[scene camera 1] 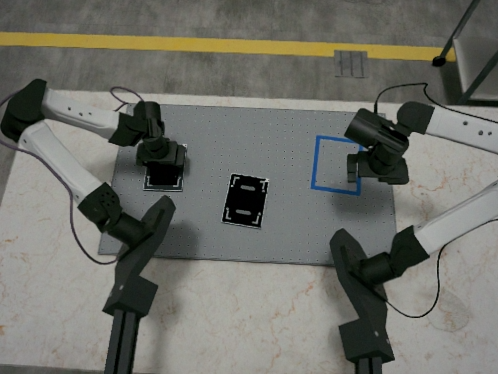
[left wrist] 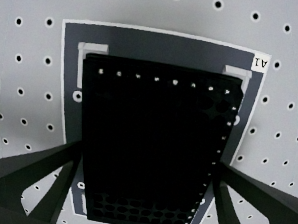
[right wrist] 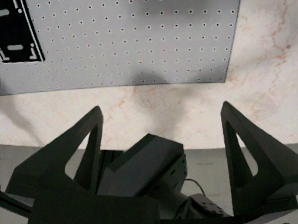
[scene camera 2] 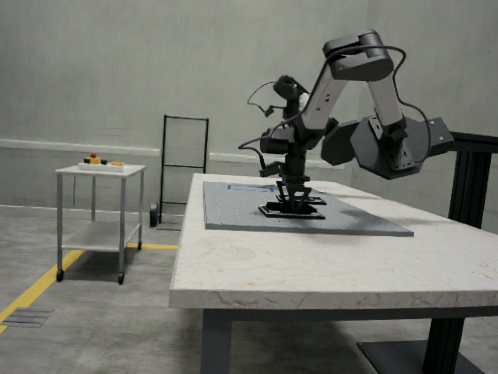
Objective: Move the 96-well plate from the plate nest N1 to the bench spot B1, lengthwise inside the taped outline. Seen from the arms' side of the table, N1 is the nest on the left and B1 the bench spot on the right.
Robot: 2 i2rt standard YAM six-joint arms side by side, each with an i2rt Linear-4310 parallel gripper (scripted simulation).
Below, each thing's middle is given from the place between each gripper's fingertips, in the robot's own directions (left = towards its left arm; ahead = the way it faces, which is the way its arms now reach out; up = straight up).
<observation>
The black 96-well plate (left wrist: 118,173) lies right at my left hand. Also, from my left hand: black nest (scene camera 1: 253,201): 270 mm to the right, 70 mm behind, 20 mm below.
I see the black nest 20 mm behind my right hand (scene camera 1: 369,181), 310 mm to the left of it and 230 mm below it. Round my right hand: black 96-well plate (50 mm ahead, 580 mm to the left, 220 mm below).
</observation>
